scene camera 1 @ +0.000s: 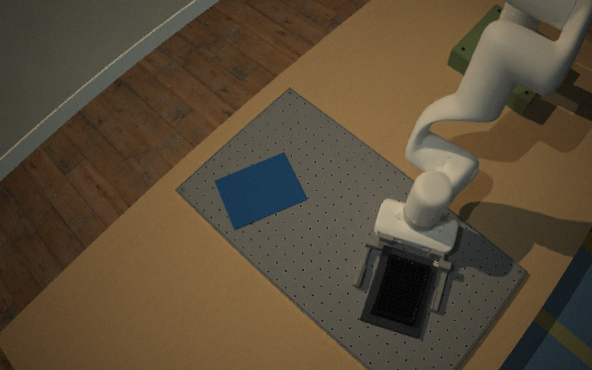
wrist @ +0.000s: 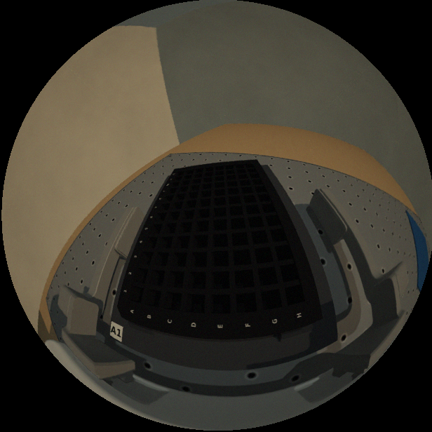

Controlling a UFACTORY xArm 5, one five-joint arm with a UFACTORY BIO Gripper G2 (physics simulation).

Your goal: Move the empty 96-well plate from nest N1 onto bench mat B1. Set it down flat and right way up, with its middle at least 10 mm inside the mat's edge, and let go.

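Frame: origin at the arm's base, x ahead, y left, z up, level; centimetres.
Where they show: hand at its tool point: (scene camera 1: 397, 288).
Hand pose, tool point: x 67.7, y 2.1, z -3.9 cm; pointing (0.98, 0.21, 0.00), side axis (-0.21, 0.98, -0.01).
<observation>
Each offset is from my tool point to the top centre of the thing. "pt": to the spot under its first point. Level surfaces: height alone.
The black 96-well plate @[dz +1.6, dx +0.0, dy +0.8 cm] (scene camera 1: 401, 290) (wrist: 217, 240) sits flat and right way up in the dark grey nest @[pt dz +0.2, dx +5.0, dy +7.7 cm] (scene camera 1: 419, 328) (wrist: 215, 352). Its row letters and column numbers show in the wrist view, near the A1 label (wrist: 116, 331). My gripper (scene camera 1: 397, 297) (wrist: 229, 223) is open, with one finger beside each long side of the plate and nest. Gaps show between the fingers and the plate. The fingers' exact height against the plate is hard to tell. The blue bench mat @[dz -0.8 cm] (scene camera 1: 261, 191) (wrist: 420, 250) lies flat at the left of the scene view and at the right edge of the wrist view.
The nest and the mat are on a grey perforated board @[dz -1.0 cm] (scene camera 1: 330, 210) (wrist: 380, 220) on the tan table @[dz -2.3 cm] (scene camera 1: 150, 290) (wrist: 280, 137). A green block (scene camera 1: 466, 54) stands at the upper right of the scene view, partly behind the arm. A wall is beyond the table.
</observation>
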